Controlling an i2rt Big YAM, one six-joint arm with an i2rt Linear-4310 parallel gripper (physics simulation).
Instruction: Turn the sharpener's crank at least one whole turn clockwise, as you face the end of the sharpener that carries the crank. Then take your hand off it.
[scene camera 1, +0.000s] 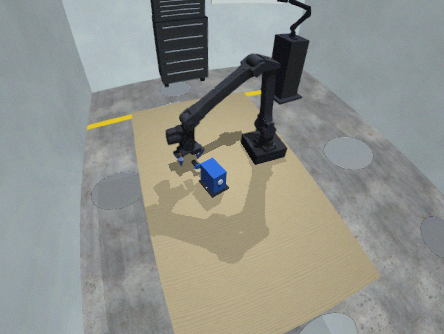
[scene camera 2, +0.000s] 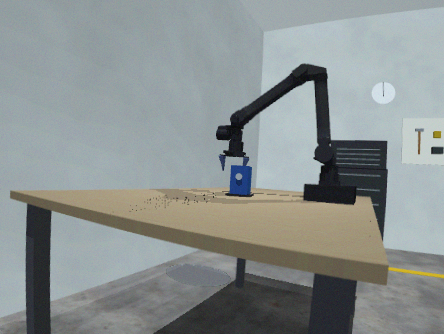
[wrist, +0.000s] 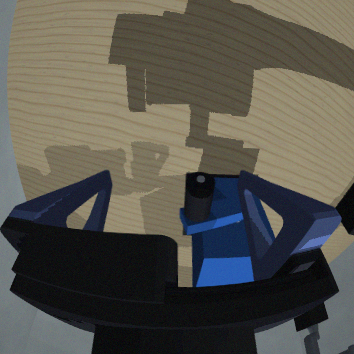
Scene:
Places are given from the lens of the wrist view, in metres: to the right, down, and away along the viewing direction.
my gripper (wrist: 174, 176): 0.00, 0.00, 0.13
black crank handle (wrist: 198, 195): 0.02, 0.01, 0.13

